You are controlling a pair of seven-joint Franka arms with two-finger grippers.
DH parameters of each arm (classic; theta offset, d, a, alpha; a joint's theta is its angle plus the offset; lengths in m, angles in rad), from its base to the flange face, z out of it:
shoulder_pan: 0 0.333 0 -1.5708
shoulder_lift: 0 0 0 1.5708
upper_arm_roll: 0 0.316 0.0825 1.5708
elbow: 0 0 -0.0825 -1.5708
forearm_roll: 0 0.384 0 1.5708
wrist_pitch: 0 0 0.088 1.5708
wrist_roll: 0 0.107 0 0
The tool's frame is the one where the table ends.
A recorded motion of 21 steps. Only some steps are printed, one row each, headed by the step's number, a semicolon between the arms.
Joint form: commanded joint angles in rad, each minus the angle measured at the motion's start. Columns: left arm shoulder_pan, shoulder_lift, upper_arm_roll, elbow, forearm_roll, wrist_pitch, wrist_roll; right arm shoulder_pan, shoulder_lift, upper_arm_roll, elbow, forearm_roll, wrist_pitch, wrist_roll.
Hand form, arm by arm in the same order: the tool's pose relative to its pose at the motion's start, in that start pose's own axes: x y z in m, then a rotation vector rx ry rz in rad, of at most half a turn. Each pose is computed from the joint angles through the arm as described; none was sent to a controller.
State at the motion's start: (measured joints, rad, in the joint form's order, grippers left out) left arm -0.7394 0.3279 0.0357 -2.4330 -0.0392 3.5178 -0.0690; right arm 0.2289 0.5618 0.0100 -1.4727 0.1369 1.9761 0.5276
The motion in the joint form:
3: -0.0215 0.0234 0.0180 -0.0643 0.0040 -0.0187 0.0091; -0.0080 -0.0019 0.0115 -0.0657 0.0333 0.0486 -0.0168
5: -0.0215 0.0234 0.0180 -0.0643 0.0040 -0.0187 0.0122; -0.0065 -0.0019 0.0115 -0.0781 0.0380 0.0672 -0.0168
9: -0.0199 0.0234 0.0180 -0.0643 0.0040 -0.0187 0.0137; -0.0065 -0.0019 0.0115 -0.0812 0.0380 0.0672 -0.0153
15: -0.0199 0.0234 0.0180 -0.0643 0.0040 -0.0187 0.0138; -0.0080 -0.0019 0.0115 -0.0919 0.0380 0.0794 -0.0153
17: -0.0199 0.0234 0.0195 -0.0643 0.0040 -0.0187 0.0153; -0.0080 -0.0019 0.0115 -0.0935 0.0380 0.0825 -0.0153
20: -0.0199 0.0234 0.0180 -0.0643 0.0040 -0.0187 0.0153; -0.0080 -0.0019 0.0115 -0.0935 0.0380 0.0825 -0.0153
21: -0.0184 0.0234 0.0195 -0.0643 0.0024 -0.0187 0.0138; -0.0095 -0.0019 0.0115 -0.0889 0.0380 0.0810 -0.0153
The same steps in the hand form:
3: -0.0437 -0.0022 0.0089 0.0106 -0.1053 0.0222; -0.0060 0.0049 0.0251 0.0204 -0.0290 0.0038
5: -0.0437 -0.0022 0.0089 0.0104 -0.1054 0.0253; -0.0067 0.0049 0.0293 0.0261 -0.0252 0.0065
9: -0.0436 -0.0030 0.0090 0.0114 -0.1053 0.0256; -0.0071 0.0054 0.0308 0.0244 -0.0278 0.0084
15: -0.0436 -0.0030 0.0090 0.0114 -0.1053 0.0257; -0.0070 0.0074 0.0345 0.0246 -0.0258 0.0116
17: -0.0435 -0.0038 0.0090 0.0126 -0.1052 0.0265; -0.0069 0.0075 0.0350 0.0253 -0.0244 0.0118
20: -0.0436 -0.0030 0.0090 0.0113 -0.1053 0.0272; -0.0069 0.0075 0.0350 0.0253 -0.0244 0.0118
21: -0.0435 -0.0048 0.0090 0.0143 -0.1051 0.0223; -0.0058 0.0077 0.0328 0.0273 -0.0218 0.0127

